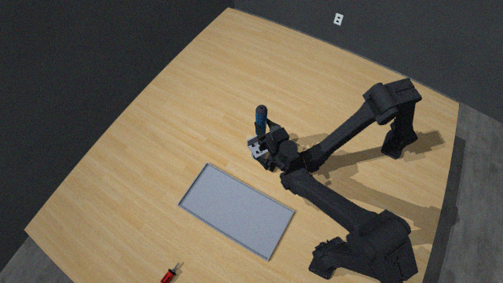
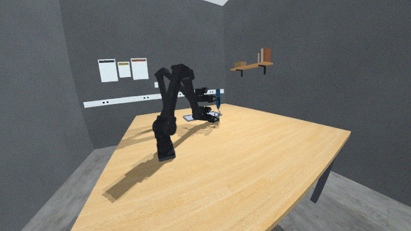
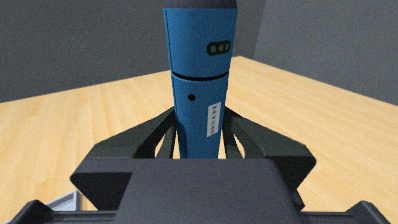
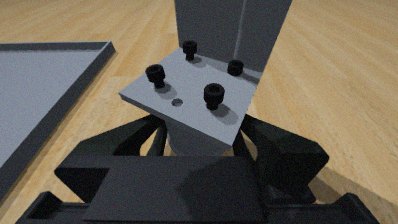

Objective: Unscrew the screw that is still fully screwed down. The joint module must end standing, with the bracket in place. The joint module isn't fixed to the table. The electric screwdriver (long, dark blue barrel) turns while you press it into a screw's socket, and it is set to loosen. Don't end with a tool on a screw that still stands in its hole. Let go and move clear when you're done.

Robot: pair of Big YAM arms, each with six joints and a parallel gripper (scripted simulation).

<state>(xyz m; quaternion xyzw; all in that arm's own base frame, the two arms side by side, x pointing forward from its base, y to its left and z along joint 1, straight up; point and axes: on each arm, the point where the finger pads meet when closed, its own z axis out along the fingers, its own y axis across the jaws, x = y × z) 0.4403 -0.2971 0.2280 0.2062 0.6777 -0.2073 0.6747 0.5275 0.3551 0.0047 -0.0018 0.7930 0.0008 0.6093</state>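
The joint module lies 10 mm above my right hand. From my right hand the other things lie so: grey bracket: 50 mm above; grey tray: 250 mm to the left, 80 mm behind, 20 mm below.
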